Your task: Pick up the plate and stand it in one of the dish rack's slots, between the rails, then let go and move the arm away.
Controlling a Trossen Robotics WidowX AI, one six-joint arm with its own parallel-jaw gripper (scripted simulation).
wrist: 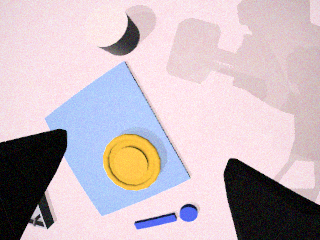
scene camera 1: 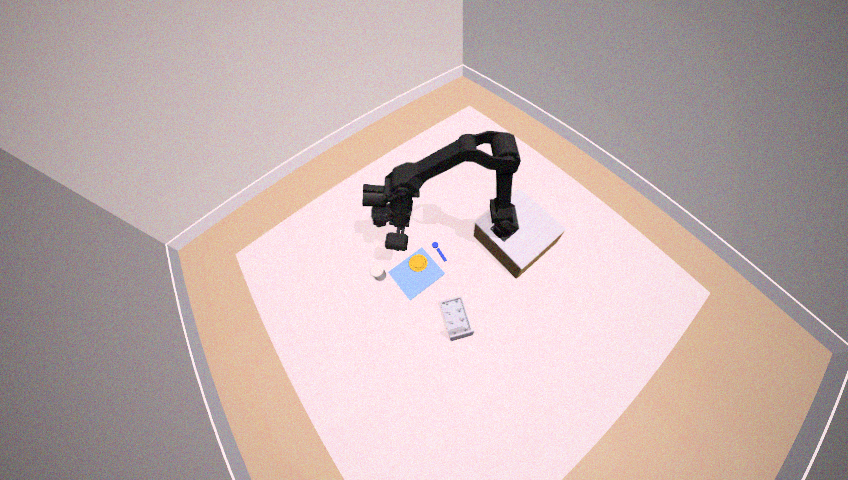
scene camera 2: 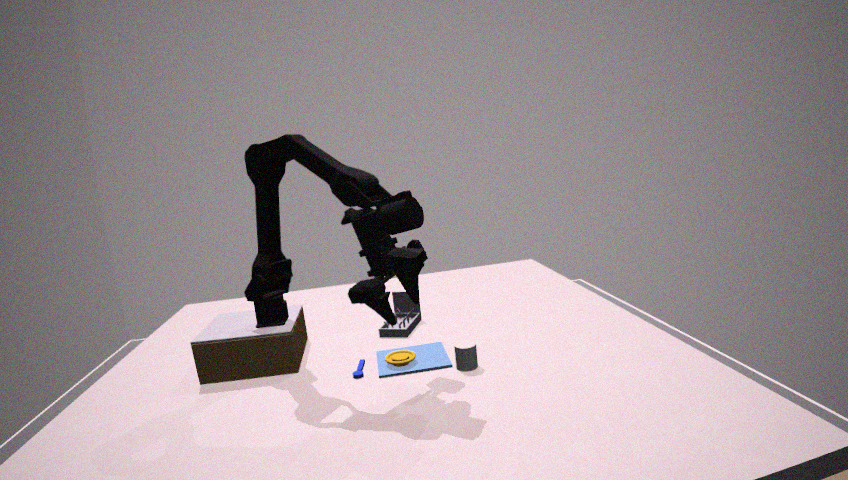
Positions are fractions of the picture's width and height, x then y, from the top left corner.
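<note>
My gripper (scene camera 2: 0.48, 0.65) is open and holds nothing; I can also see my gripper (scene camera 1: 0.47, 0.50), and the wrist view shows my gripper (wrist: 0.46, 0.64) too. There is a light blue mat (scene camera 2: 0.51, 0.74), and I see the mat (scene camera 1: 0.49, 0.59) and again the mat (wrist: 0.35, 0.44). I see a dish rack (scene camera 2: 0.48, 0.66), which is also visible to me as the rack (scene camera 1: 0.54, 0.68). A yellow plate (wrist: 0.41, 0.67) is there as well.
</note>
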